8 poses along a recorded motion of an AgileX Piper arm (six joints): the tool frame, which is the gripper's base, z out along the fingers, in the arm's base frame.
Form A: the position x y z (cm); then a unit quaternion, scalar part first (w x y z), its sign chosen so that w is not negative.
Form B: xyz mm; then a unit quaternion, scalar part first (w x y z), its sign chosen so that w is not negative. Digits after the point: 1 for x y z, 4 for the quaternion.
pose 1, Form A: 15.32 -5.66 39.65 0.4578 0.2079 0.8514 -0.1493
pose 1, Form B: 153.2 -56.6 396.5 0.4578 0.2079 0.8514 -0.1493
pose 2, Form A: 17.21 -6.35 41.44 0.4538 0.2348 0.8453 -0.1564
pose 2, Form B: 172.1 -63.5 414.4 0.4538 0.2348 0.8453 -0.1564
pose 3, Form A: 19.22 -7.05 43.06 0.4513 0.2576 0.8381 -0.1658
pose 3, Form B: 192.2 -70.5 430.6 0.4513 0.2576 0.8381 -0.1658
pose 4, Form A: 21.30 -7.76 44.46 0.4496 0.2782 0.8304 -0.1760
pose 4, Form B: 213.0 -77.6 444.6 0.4496 0.2782 0.8304 -0.1760
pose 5, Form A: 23.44 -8.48 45.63 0.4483 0.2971 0.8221 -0.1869
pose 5, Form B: 234.4 -84.8 456.3 0.4483 0.2971 0.8221 -0.1869
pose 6, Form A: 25.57 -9.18 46.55 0.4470 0.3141 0.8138 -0.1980
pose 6, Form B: 255.7 -91.8 465.5 0.4470 0.3141 0.8138 -0.1980
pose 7, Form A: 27.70 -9.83 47.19 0.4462 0.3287 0.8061 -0.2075
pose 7, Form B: 277.0 -98.3 471.9 0.4462 0.3287 0.8061 -0.2075
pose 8, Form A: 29.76 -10.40 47.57 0.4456 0.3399 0.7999 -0.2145
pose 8, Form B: 297.6 -104.0 475.7 0.4456 0.3399 0.7999 -0.2145
